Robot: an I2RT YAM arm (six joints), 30 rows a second.
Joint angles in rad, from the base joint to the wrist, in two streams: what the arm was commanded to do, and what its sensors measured. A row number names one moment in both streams.
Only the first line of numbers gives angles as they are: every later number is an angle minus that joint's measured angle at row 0.
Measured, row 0:
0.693 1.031 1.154 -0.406 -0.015 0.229
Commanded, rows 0 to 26:
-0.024 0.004 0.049 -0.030 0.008 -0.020
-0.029 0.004 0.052 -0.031 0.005 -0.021
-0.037 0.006 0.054 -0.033 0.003 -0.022
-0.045 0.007 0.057 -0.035 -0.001 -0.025
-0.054 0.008 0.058 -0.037 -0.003 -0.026
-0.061 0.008 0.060 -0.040 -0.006 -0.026
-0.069 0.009 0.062 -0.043 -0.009 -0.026
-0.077 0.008 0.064 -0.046 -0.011 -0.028
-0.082 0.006 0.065 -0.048 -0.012 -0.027
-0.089 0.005 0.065 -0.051 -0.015 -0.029
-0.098 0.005 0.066 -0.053 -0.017 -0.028
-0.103 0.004 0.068 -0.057 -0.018 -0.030
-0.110 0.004 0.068 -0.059 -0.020 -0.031
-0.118 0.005 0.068 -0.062 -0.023 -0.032
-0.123 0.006 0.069 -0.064 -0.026 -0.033
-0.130 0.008 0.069 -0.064 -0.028 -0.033
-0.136 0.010 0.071 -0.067 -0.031 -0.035
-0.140 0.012 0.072 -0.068 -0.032 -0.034
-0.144 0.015 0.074 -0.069 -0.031 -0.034
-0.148 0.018 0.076 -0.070 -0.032 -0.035
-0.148 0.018 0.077 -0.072 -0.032 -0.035
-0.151 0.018 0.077 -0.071 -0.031 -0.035
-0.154 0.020 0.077 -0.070 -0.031 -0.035
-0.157 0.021 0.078 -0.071 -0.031 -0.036
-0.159 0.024 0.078 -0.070 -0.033 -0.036
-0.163 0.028 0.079 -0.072 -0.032 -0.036
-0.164 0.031 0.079 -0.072 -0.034 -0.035
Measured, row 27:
-0.158 0.029 0.031 -0.054 -0.024 -0.025
